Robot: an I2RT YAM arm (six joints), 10 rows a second.
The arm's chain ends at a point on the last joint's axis. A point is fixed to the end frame.
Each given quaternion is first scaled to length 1.
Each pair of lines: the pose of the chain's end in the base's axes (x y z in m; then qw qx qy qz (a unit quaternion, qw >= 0)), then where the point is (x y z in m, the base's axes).
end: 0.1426 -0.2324 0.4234 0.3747 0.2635 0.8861 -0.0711
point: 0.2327 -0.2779 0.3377
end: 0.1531 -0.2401 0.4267 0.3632 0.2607 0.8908 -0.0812
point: 0.2406 -0.2870 0.3389
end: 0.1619 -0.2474 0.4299 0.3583 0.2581 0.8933 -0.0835
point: 0.2485 -0.2942 0.3412
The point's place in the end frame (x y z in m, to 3 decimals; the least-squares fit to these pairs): -0.011 0.002 0.132
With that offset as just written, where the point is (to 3 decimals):
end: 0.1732 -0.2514 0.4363 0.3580 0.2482 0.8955 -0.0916
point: 0.260 -0.299 0.348
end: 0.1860 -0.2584 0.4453 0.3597 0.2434 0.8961 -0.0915
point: 0.273 -0.306 0.357
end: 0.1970 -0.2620 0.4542 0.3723 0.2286 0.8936 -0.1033
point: 0.286 -0.311 0.369
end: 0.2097 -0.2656 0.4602 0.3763 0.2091 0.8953 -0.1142
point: 0.300 -0.315 0.377
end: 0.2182 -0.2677 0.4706 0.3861 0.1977 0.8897 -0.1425
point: 0.309 -0.322 0.391
